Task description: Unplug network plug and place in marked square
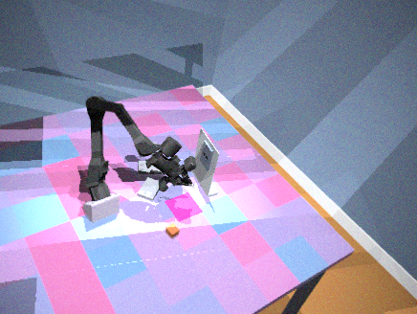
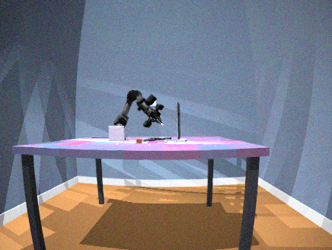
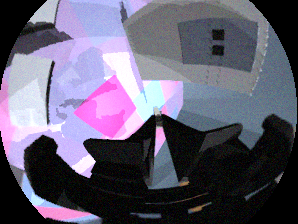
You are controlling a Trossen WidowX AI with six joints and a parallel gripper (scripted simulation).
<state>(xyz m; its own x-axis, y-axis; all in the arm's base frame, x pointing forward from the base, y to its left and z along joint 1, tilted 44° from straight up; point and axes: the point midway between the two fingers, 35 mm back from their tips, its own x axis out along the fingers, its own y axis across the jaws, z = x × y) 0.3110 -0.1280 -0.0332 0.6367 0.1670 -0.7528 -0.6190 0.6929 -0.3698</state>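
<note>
My gripper tip is now 12 cm above the marked square, 2 cm past it and 1 cm to the left of it. Also, from my gripper tip: orange block (13 cm behind, 11 cm below, 10 cm to the right); network plug (right at my gripper tip); upright panel (12 cm ahead, 7 cm to the left, 1 cm below).
</note>
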